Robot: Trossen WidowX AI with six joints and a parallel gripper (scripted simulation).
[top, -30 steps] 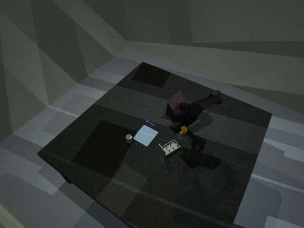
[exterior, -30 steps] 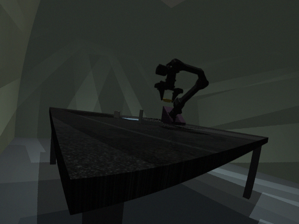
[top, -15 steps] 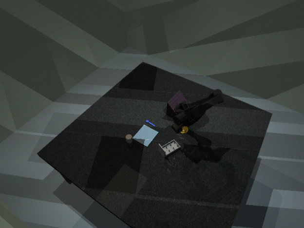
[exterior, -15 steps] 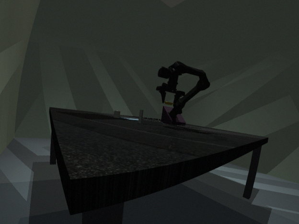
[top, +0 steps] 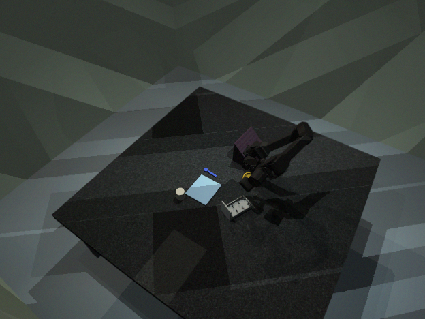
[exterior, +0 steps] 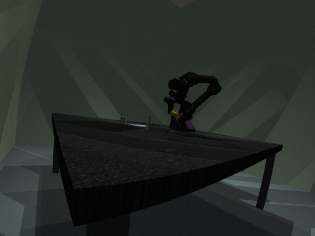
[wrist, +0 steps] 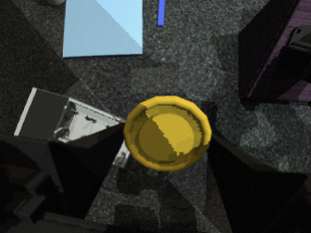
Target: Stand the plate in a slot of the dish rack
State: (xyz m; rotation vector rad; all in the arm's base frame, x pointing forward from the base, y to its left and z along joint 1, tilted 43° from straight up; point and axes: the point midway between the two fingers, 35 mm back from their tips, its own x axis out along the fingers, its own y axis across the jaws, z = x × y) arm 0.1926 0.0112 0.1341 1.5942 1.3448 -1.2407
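Right now the white dish rack is 110 mm ahead of my gripper tip and 90 mm below it. From my gripper tip the other things lie so: blue spoon (240 mm to the right, 110 mm below, 20 mm behind); then light blue mat (210 mm to the right, 110 mm below, 90 mm ahead); then yellow plate (10 mm above).
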